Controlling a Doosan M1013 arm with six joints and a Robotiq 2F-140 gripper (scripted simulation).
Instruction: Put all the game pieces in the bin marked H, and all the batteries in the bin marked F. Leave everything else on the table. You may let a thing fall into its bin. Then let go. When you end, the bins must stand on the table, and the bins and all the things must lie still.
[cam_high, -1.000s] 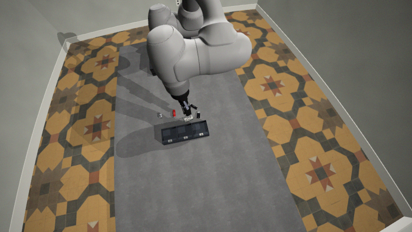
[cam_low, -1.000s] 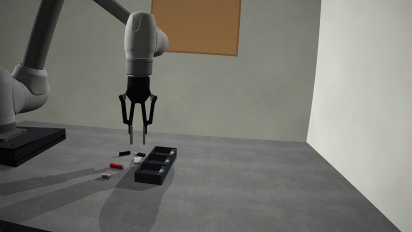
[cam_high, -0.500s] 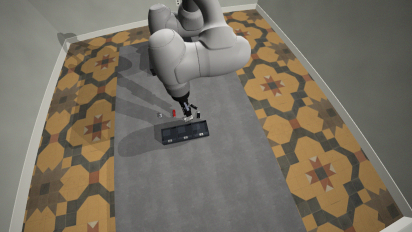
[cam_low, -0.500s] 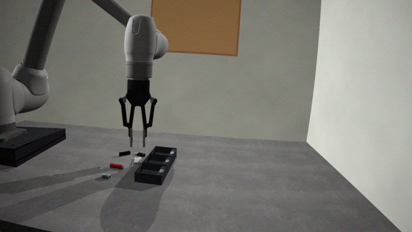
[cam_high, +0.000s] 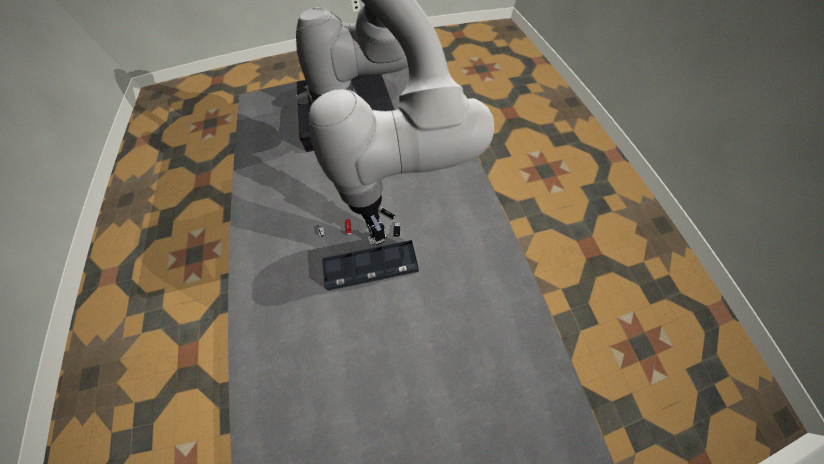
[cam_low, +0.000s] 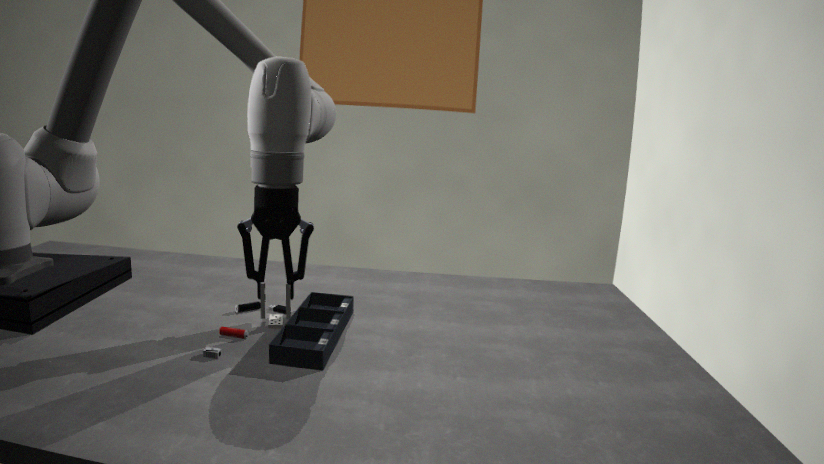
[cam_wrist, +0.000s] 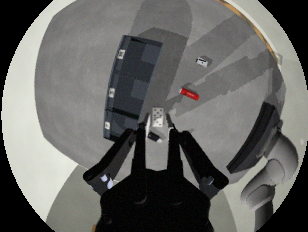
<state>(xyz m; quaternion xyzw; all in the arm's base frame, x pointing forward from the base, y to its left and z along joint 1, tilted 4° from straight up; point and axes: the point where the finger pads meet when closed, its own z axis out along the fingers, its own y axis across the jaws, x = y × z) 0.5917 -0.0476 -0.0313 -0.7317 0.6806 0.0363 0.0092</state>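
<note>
Right now the white domino is 40 mm below my hand. From my hand the other things lie so: black three-compartment bin (70 mm ahead, 50 mm to the right, 30 mm below); black battery (60 mm to the left, 60 mm behind, 40 mm below); red battery (70 mm to the right, 60 mm behind, 40 mm below).
</note>
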